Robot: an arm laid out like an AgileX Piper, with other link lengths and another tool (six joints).
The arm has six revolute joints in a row. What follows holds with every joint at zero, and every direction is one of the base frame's. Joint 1 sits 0.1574 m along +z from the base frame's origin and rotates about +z. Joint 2 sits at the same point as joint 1 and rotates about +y. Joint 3 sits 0.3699 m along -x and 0.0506 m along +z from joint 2 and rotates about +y. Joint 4 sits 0.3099 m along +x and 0.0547 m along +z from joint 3 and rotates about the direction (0.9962, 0, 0.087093). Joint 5 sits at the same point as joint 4 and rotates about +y. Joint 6 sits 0.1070 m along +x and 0.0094 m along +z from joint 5 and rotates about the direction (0.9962, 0, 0.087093). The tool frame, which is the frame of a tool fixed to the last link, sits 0.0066 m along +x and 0.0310 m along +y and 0.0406 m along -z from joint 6; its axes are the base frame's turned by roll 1.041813, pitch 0.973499 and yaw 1.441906 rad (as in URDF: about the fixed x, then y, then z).
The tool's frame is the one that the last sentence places.
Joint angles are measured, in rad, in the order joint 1, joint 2, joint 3, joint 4, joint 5, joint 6. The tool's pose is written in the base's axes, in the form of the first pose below.
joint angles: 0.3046 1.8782 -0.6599 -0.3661 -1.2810 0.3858
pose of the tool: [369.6 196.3 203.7], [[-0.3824 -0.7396 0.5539], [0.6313 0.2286 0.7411], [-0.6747 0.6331 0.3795]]
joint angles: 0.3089 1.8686 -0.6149 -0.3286 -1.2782 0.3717
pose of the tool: [359.3 191.4 196.7], [[-0.3839 -0.7111 0.5891], [0.6375 0.2574 0.7262], [-0.6680 0.6543 0.3545]]
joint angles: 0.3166 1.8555 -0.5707 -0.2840 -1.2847 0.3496
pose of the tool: [349.1 186.9 192.3], [[-0.3729 -0.6905 0.6198], [0.6453 0.2869 0.7080], [-0.6667 0.6640 0.3386]]
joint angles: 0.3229 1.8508 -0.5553 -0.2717 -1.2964 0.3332
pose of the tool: [344.8 186.6 191.5], [[-0.3647 -0.6938 0.6210], [0.6430 0.2948 0.7069], [-0.6735 0.6571 0.3386]]
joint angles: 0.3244 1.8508 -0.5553 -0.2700 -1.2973 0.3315
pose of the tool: [344.7 187.0 191.5], [[-0.3636 -0.6947 0.6206], [0.6428 0.2951 0.7069], [-0.6743 0.6560 0.3393]]
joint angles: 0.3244 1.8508 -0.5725 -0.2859 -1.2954 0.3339
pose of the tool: [348.2 189.7 195.1], [[-0.3628 -0.7089 0.6048], [0.6381 0.2841 0.7157], [-0.6792 0.6456 0.3493]]
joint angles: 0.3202 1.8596 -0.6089 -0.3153 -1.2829 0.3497
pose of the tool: [356.8 193.6 198.9], [[-0.3703 -0.7220 0.5845], [0.6323 0.2651 0.7280], [-0.6805 0.6391 0.3583]]
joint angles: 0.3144 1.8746 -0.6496 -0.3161 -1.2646 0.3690
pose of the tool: [369.4 195.6 201.6], [[-0.3679 -0.7196 0.5890], [0.6430 0.2607 0.7201], [-0.6717 0.6437 0.3668]]
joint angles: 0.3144 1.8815 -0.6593 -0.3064 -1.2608 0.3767
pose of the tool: [373.0 196.1 201.4], [[-0.3665 -0.7134 0.5973], [0.6521 0.2610 0.7118], [-0.6637 0.6504 0.3695]]
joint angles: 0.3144 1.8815 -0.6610 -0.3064 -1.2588 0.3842
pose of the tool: [373.3 196.4 201.9], [[-0.3697 -0.7107 0.5985], [0.6555 0.2570 0.7101], [-0.6585 0.6548 0.3709]]
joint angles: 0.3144 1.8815 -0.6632 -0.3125 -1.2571 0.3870
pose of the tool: [373.3 197.0 202.2], [[-0.3734 -0.7121 0.5945], [0.6532 0.2533 0.7136], [-0.6587 0.6548 0.3705]]
